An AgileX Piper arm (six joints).
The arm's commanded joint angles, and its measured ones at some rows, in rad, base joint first. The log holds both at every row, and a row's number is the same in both.
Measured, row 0:
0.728 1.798 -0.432 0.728 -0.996 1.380
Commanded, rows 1 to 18:
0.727 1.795 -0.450 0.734 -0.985 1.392
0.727 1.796 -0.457 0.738 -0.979 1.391
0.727 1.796 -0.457 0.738 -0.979 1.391
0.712 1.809 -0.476 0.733 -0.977 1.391
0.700 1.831 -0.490 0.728 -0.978 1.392
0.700 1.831 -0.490 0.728 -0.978 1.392
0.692 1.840 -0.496 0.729 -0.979 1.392
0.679 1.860 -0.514 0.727 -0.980 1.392
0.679 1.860 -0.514 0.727 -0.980 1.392
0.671 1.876 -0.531 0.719 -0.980 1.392
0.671 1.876 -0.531 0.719 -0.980 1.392
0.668 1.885 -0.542 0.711 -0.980 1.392
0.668 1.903 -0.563 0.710 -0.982 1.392
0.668 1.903 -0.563 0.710 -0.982 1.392
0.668 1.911 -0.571 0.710 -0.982 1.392
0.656 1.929 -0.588 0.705 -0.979 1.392
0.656 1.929 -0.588 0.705 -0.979 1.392
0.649 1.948 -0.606 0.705 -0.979 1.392
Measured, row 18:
0.663 1.929 -0.581 0.716 -0.986 1.396
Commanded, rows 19 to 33:
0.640 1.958 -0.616 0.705 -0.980 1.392
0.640 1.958 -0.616 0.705 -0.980 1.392
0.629 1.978 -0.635 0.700 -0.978 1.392
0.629 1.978 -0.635 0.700 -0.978 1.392
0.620 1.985 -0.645 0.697 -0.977 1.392
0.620 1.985 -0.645 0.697 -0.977 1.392
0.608 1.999 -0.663 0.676 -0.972 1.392
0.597 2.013 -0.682 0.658 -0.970 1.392
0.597 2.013 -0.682 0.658 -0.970 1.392
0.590 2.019 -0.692 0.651 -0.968 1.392
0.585 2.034 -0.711 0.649 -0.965 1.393
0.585 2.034 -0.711 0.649 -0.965 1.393
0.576 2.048 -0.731 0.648 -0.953 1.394
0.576 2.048 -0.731 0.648 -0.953 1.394
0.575 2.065 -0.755 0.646 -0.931 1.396
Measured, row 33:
0.584 2.050 -0.721 0.662 -0.959 1.396
